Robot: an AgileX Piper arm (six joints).
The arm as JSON. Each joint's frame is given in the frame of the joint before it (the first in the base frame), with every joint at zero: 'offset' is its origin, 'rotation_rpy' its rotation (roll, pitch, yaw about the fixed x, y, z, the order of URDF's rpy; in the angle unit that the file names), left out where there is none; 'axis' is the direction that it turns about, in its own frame. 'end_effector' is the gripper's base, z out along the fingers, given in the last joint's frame.
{
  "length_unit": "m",
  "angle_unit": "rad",
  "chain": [
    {
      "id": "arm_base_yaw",
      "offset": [
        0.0,
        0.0,
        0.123
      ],
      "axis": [
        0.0,
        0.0,
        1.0
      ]
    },
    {
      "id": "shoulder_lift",
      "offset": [
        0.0,
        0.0,
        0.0
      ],
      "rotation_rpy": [
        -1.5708,
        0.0,
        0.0
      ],
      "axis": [
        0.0,
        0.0,
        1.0
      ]
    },
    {
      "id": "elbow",
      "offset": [
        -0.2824,
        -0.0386,
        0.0
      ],
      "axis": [
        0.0,
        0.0,
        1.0
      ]
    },
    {
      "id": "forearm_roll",
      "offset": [
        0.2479,
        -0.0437,
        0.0
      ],
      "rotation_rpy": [
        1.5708,
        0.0,
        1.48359
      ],
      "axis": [
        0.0,
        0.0,
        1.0
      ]
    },
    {
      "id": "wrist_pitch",
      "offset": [
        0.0,
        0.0,
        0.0
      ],
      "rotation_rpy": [
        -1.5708,
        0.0,
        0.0
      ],
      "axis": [
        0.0,
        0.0,
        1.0
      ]
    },
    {
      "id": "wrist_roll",
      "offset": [
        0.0,
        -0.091,
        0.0
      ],
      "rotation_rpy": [
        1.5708,
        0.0,
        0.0
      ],
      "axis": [
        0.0,
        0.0,
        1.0
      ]
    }
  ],
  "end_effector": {
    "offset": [
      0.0,
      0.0,
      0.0
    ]
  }
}
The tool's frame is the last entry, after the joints.
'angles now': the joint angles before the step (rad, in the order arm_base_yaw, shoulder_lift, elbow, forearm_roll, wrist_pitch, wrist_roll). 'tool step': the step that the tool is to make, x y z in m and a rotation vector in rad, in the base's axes. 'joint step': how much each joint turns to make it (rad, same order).
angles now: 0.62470, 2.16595, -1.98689, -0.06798, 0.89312, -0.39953
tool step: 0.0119, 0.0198, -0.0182, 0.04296, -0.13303, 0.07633
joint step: 0.01757, 0.05748, 0.00004, -0.01300, -0.19360, -0.05419
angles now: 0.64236, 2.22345, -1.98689, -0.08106, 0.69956, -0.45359
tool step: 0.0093, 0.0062, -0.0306, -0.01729, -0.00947, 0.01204
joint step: 0.00000, 0.06639, 0.00017, -0.01819, -0.06427, -0.00407
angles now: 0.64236, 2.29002, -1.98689, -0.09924, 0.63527, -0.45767
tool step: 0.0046, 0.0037, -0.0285, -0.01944, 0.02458, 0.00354
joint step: 0.00012, 0.05687, -0.00004, -0.00086, -0.02569, -0.00097
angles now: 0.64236, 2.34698, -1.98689, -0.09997, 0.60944, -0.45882
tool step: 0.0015, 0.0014, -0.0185, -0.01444, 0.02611, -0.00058
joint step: -0.00007, 0.03494, 0.00084, 0.00416, -0.00626, -0.00012
